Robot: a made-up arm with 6 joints.
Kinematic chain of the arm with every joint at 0, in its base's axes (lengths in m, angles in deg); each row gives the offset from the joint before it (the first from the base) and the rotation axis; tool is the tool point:
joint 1: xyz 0 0 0.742 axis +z
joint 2: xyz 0.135 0 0 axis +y
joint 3: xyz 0 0 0.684 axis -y
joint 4: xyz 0 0 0.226 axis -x
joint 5: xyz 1.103 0 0 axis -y
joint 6: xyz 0.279 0 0 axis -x
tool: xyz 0 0 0
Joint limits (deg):
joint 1: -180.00..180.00
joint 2: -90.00..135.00
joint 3: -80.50..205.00
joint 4: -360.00..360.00
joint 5: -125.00..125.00
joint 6: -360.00..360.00
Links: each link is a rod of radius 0.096 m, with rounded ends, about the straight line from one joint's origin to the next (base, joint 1, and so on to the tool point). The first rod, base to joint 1, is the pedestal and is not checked.
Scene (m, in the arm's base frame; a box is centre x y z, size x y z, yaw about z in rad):
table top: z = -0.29
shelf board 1: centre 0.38 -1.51 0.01 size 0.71 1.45 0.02 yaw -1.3
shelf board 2: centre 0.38 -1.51 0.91 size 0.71 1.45 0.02 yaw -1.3
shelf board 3: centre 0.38 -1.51 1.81 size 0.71 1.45 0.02 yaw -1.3
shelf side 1: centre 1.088 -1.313 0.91 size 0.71 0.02 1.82 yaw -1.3
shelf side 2: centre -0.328 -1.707 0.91 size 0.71 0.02 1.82 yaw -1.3
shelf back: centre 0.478 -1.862 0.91 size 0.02 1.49 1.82 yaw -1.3
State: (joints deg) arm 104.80 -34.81 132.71 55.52 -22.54 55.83
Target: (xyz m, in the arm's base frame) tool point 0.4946 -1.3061 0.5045
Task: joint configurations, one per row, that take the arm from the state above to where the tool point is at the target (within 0.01 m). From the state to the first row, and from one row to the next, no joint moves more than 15 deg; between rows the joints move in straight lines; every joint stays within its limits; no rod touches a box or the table.
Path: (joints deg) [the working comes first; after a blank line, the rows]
Joints at the target: 106.52 -37.03 171.28 57.54 -25.88 55.83
Straight joint move there: touches shelf board 2.

1: 103.43 -22.91 145.50 55.74 -28.36 55.83
2: 102.05 -11.02 158.30 55.97 -34.18 55.83
3: 100.68 0.88 171.09 56.19 -40.00 55.83
4: 99.31 12.77 183.89 56.42 -45.82 55.83
5: 97.93 24.67 196.68 56.64 -51.63 55.83
6: 97.06 10.60 199.45 63.79 -62.42 55.83
7: 96.19 -3.46 202.23 70.94 -73.20 55.83
8: 95.32 -17.53 205.00 78.09 -83.98 55.83
9: 98.12 -22.41 196.57 72.95 -69.46 55.83
10: 100.92 -27.28 188.14 67.81 -54.93 55.83
11: 103.72 -32.16 179.71 62.68 -40.41 55.83
12: 106.52 -37.03 171.28 57.54 -25.88 55.83

